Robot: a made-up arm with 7 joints. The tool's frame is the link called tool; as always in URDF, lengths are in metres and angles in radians. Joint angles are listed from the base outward. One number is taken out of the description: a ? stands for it. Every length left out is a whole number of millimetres.
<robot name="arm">
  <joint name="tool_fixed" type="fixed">
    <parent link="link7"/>
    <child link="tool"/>
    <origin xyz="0 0 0" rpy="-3.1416 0 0"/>
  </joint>
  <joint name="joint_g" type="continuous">
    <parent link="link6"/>
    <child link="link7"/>
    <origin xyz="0.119 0 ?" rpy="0 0 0"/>
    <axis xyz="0 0 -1"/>
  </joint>
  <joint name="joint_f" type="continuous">
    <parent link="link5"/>
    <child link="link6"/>
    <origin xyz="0 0 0" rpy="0 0 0"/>
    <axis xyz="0 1 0"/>
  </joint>
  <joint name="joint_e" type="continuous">
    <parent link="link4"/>
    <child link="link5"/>
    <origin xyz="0.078 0 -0.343" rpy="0 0 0"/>
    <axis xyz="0 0 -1"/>
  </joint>
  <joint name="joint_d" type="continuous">
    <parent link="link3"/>
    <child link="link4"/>
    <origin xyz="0.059 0 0" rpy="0 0 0"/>
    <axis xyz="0 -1 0"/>
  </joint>
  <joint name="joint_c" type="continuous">
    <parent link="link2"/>
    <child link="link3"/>
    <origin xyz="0 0 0.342" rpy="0 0 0"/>
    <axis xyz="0 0 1"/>
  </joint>
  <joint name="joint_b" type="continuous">
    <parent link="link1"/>
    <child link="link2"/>
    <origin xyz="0 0 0" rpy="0 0 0"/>
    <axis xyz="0 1 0"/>
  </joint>
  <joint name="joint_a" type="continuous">
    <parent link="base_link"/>
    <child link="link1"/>
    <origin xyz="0 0 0.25" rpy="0 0 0"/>
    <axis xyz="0 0 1"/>
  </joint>
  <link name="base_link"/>
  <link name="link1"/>
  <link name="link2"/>
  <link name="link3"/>
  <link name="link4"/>
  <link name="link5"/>
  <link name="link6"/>
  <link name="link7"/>
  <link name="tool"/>
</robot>
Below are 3 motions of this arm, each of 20 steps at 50 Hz.
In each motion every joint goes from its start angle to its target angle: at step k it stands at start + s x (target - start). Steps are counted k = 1, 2, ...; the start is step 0. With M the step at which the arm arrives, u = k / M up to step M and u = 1 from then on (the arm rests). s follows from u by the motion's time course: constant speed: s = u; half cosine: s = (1 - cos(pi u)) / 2; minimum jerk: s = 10 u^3 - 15 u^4 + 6 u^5.
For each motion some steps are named. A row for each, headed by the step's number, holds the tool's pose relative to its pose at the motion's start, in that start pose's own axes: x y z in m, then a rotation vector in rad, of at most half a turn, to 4 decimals.
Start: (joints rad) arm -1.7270 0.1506 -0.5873 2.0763 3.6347 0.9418 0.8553
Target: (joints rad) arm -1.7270 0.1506 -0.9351 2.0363 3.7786 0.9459 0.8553
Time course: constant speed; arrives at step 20
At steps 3, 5, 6, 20:
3: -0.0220 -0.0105 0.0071 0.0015 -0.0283 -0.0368
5: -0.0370 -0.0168 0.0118 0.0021 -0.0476 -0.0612
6: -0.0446 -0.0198 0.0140 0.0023 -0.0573 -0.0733
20: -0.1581 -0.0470 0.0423 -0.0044 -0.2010 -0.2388

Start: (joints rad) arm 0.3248 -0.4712 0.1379 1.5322 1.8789 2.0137 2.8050
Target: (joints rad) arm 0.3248 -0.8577 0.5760 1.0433 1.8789 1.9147 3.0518
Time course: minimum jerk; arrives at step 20
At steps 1, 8, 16, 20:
1: 0.0001 -0.0001 0.0003 -0.0001 0.0003 0.0006
8: 0.0402 -0.0277 0.0799 -0.0189 0.0849 0.1628
16: 0.1588 -0.1144 0.2148 0.0771 0.2410 0.5139
20: 0.1720 -0.1245 0.2243 0.0950 0.2524 0.5474

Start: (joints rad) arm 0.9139 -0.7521 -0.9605 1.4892 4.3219 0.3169 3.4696
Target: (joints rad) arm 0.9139 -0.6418 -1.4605 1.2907 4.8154 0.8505 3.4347
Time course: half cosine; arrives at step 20
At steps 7, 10, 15, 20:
7: 0.0862 0.0315 0.0409 -0.0605 0.2888 0.0632
10: 0.1663 0.0587 0.0580 -0.1071 0.5385 0.1087
15: 0.2965 0.1002 0.0496 -0.1746 0.9403 0.1720
20: 0.3490 0.1164 0.0332 -0.2014 1.1101 0.1972

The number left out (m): -0.152
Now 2 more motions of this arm.
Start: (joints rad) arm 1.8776 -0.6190 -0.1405 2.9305 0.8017 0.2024 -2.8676
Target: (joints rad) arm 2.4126 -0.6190 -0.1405 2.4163 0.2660 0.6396 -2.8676
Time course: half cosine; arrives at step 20
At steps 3, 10, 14, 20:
3: 0.0004 -0.0210 0.0066 0.0382 0.0282 0.0040
10: 0.0436 -0.1928 0.0392 0.3181 0.3157 0.0621
14: 0.1092 -0.2924 0.0380 0.4600 0.5542 0.1156
20: 0.1692 -0.3487 0.0260 0.5338 0.7402 0.1539

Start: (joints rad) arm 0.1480 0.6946 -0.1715 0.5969 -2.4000 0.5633 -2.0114
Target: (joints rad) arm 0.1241 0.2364 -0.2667 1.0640 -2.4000 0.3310 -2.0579
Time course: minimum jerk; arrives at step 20
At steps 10, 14, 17, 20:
10: -0.0093 -0.1947 -0.0409 0.3005 -0.1126 0.1937
14: 0.0160 -0.3171 -0.1109 0.5118 -0.1852 0.3091
17: 0.0333 -0.3611 -0.1480 0.5995 -0.2130 0.3523
20: 0.0372 -0.3691 -0.1557 0.6168 -0.2183 0.3605

